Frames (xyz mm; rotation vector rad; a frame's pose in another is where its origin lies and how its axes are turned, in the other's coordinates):
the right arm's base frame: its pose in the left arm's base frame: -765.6 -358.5 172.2 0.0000 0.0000 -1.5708
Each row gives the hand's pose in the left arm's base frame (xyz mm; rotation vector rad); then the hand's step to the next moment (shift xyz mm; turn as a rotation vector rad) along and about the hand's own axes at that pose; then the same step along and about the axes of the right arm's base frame.
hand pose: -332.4 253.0 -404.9 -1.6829 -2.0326 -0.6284
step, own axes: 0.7 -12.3 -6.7 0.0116 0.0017 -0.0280
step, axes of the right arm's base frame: 5.4 -12.0 4.9 0.0070 0.0007 0.0295
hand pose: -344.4 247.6 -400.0 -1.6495 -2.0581 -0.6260
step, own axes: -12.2 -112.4 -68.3 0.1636 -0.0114 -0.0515
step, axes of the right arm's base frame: 71.3 -104.1 38.9 -0.0960 -0.0417 0.1364
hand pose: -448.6 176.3 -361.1 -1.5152 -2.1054 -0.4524
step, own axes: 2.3 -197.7 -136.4 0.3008 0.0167 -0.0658
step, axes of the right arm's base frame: 135.6 -159.7 117.4 -0.2042 -0.0469 0.2263
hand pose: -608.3 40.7 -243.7 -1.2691 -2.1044 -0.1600
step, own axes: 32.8 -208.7 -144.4 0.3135 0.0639 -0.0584
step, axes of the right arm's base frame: 145.2 -113.1 177.8 -0.2413 -0.0154 0.2175
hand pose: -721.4 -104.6 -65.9 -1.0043 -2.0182 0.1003
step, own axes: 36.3 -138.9 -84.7 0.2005 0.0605 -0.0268
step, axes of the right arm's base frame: 92.3 -35.4 134.2 -0.1705 -0.0054 0.1244
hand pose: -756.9 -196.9 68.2 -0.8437 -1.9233 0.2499
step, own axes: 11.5 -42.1 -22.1 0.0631 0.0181 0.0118
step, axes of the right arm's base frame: 27.5 -3.3 40.3 -0.0566 -0.0193 0.0296
